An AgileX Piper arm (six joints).
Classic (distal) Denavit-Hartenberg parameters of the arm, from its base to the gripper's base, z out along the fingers. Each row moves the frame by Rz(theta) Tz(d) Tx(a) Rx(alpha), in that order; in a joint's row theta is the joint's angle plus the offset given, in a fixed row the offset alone. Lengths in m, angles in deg.
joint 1: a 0  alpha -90  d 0.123  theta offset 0
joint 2: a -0.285  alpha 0  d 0  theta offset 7.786
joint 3: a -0.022  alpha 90  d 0  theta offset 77.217
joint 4: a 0  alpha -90  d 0.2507  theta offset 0
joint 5: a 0  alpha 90  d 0  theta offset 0
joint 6: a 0  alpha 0  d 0.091  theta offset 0
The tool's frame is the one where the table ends.
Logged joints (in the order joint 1, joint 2, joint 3, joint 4, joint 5, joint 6), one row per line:
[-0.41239 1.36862 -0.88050 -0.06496 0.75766 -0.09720]
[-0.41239 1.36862 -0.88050 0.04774 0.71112 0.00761]
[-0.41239 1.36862 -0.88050 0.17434 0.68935 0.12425]
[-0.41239 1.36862 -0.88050 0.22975 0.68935 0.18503]
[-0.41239 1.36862 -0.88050 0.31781 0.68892 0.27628]
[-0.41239 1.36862 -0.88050 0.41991 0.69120 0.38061]
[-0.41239 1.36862 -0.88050 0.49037 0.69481 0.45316]
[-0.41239 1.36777 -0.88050 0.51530 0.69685 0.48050]
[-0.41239 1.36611 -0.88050 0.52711 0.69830 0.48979]
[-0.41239 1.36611 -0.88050 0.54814 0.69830 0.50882]
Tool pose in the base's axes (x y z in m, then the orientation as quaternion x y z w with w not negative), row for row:
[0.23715 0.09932 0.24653 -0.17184 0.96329 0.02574 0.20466]
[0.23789 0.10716 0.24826 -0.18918 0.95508 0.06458 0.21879]
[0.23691 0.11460 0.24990 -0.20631 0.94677 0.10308 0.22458]
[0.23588 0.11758 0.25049 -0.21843 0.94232 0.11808 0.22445]
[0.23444 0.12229 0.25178 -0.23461 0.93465 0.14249 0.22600]
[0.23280 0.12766 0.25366 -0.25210 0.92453 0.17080 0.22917]
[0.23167 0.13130 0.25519 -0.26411 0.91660 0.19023 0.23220]
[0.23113 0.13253 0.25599 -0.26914 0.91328 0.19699 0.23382]
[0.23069 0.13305 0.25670 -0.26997 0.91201 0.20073 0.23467]
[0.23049 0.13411 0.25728 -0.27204 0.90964 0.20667 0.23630]
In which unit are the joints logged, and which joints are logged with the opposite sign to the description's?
The joints are logged in radians. Opposite sign: joint 1, joint 6.
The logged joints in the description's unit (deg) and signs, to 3 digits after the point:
[23.628 78.416 -50.449 -3.722 43.411 5.569]
[23.628 78.416 -50.449 2.735 40.744 -0.436]
[23.628 78.416 -50.449 9.989 39.497 -7.119]
[23.628 78.416 -50.449 13.164 39.497 -10.601]
[23.628 78.416 -50.449 18.209 39.472 -15.830]
[23.628 78.416 -50.449 24.059 39.603 -21.807]
[23.628 78.416 -50.449 28.096 39.810 -25.964]
[23.628 78.367 -50.449 29.525 39.927 -27.531]
[23.628 78.272 -50.449 30.201 40.010 -28.063]
[23.628 78.272 -50.449 31.406 40.010 -29.153]

